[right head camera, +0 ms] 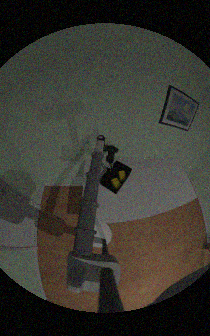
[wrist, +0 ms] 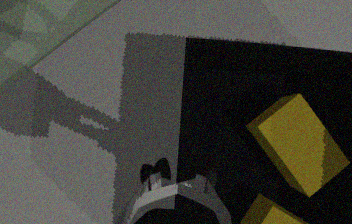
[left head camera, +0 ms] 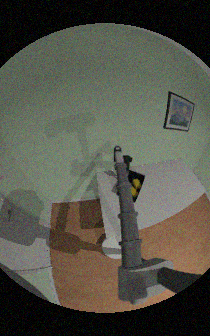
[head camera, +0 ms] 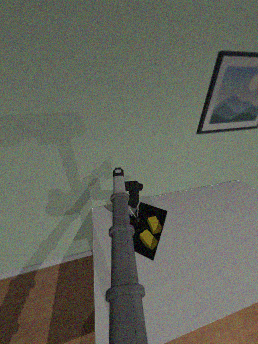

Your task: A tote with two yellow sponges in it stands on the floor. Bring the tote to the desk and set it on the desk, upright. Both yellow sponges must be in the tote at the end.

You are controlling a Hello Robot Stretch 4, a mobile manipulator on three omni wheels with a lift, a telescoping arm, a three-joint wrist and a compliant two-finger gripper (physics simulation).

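Observation:
The black tote (head camera: 161,216) (left head camera: 141,177) (right head camera: 120,166) (wrist: 215,100) is upright at the left part of the white desk (head camera: 210,240) (left head camera: 170,195) (right head camera: 155,190), near the wall. Its shadow adjoins its left side in the wrist view; whether its whole base touches the desk is hard to tell. One yellow sponge (head camera: 154,225) (right head camera: 122,174) (wrist: 300,145) and a second yellow sponge (head camera: 148,240) (right head camera: 116,183) (wrist: 275,215) lie inside it. My gripper (head camera: 134,214) (wrist: 178,171) is shut on the tote's left wall, one fingertip on each side.
The telescoping arm (head camera: 123,260) (left head camera: 127,215) (right head camera: 87,215) reaches over the desk's left end. A green wall (head camera: 100,75) with a framed picture (head camera: 232,95) (left head camera: 179,112) (right head camera: 179,109) stands behind. Brown floor (left head camera: 165,245) lies in front. A white round object (left head camera: 111,247) is below the desk's near left corner.

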